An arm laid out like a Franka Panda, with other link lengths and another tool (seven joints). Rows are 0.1 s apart.
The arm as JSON. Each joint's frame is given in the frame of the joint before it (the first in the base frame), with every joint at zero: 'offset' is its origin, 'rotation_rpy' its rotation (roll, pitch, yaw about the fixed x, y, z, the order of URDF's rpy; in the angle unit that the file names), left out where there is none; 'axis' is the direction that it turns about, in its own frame. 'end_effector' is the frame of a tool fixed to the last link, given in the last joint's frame.
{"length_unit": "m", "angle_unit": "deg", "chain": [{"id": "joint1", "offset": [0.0, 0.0, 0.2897], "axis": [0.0, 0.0, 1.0]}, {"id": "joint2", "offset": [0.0, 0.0, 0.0], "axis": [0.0, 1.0, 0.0]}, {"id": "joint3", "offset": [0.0, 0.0, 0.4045], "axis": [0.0, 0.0, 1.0]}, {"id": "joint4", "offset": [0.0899, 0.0, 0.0], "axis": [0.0, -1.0, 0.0]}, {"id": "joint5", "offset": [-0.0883, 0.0, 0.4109], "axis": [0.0, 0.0, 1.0]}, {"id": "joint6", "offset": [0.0, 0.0, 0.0], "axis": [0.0, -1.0, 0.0]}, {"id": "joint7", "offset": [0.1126, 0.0, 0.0], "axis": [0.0, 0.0, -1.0]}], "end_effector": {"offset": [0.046, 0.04, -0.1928], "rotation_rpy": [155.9, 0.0, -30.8]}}
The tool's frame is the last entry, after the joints.
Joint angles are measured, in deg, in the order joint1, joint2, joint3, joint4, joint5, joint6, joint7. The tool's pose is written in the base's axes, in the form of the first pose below.
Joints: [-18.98, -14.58, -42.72, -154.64, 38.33, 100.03, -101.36]
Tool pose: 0.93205 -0.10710 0.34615 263.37; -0.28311 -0.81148 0.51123 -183.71; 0.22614 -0.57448 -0.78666 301.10; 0 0 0 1
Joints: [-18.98, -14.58, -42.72, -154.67, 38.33, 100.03, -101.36]
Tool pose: 0.93213 -0.10717 0.34591 263.28; -0.28313 -0.81123 0.51161 -183.50; 0.22578 -0.57482 -0.78651 300.96; 0 0 0 1
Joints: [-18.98, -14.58, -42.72, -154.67, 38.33, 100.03, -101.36]
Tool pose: 0.93213 -0.10717 0.34591 263.28; -0.28313 -0.81123 0.51161 -183.50; 0.22578 -0.57482 -0.78651 300.96; 0 0 0 1
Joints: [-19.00, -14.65, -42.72, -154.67, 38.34, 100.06, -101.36]
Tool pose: 0.93165 -0.10710 0.34722 263.25; -0.28365 -0.81160 0.51074 -183.68; 0.22711 -0.57432 -0.78650 301.30; 0 0 0 1
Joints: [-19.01, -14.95, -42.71, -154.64, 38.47, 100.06, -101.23]
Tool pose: 0.92979 -0.10700 0.35220 263.72; -0.28633 -0.81153 0.50935 -184.04; 0.23132 -0.57443 -0.78519 303.29; 0 0 0 1
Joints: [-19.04, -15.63, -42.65, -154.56, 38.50, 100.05, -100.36]
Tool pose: 0.92765 -0.11301 0.35595 264.76; -0.29335 -0.81035 0.50722 -184.81; 0.23112 -0.57494 -0.78487 307.41; 0 0 0 1
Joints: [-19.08, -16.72, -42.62, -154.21, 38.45, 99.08, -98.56]
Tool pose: 0.92631 -0.12029 0.35704 266.08; -0.30290 -0.80135 0.51585 -185.08; 0.22406 -0.58598 -0.77873 316.67; 0 0 0 1
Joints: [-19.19, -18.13, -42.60, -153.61, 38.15, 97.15, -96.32]
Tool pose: 0.92709 -0.12173 0.35451 266.22; -0.30763 -0.78748 0.53409 -184.44; 0.21416 -0.60421 -0.76751 330.17; 0 0 0 1
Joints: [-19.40, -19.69, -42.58, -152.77, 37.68, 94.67, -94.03]
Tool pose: 0.92923 -0.11748 0.35033 264.93; -0.30707 -0.77287 0.55532 -183.89; 0.20552 -0.62360 -0.75425 346.31; 0 0 0 1
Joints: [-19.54, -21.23, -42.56, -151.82, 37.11, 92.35, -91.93]
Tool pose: 0.93208 -0.11036 0.34503 263.03; -0.30205 -0.76256 0.57207 -183.78; 0.19997 -0.63743 -0.74411 362.35; 0 0 0 1
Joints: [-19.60, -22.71, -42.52, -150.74, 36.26, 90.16, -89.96]
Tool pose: 0.93668 -0.10100 0.33529 260.33; -0.29086 -0.75759 0.58434 -183.88; 0.19500 -0.64487 -0.73900 377.78; 0 0 0 1
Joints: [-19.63, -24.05, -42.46, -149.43, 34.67, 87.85, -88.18]
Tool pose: 0.94527 -0.08753 0.31433 255.54; -0.26733 -0.76010 0.59227 -184.07; 0.18709 -0.64389 -0.74190 391.88; 0 0 0 1
